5 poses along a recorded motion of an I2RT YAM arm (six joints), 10 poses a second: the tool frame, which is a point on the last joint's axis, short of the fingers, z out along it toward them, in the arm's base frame.
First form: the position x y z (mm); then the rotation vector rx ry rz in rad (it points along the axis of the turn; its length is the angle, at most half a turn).
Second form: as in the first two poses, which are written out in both.
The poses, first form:
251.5 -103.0 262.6 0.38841 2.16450 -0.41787
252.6 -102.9 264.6 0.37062 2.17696 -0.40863
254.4 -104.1 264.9 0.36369 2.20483 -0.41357
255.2 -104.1 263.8 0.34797 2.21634 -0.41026
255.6 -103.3 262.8 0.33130 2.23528 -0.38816
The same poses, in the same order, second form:
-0.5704 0.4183 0.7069 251.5; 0.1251 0.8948 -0.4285 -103.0; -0.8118 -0.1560 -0.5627 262.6; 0 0 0 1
-0.5806 0.4020 0.7080 252.6; 0.1179 0.9020 -0.4154 -102.9; -0.8056 -0.1578 -0.5711 264.6; 0 0 0 1
-0.6034 0.3945 0.6930 254.4; 0.1165 0.9034 -0.4128 -104.1; -0.7889 -0.1683 -0.5911 264.9; 0 0 0 1
-0.6133 0.3813 0.6917 255.2; 0.1085 0.9081 -0.4045 -104.1; -0.7824 -0.1730 -0.5983 263.8; 0 0 0 1
-0.6262 0.3610 0.6910 255.6; 0.1069 0.9177 -0.3826 -103.3; -0.7723 -0.1657 -0.6133 262.8; 0 0 0 1

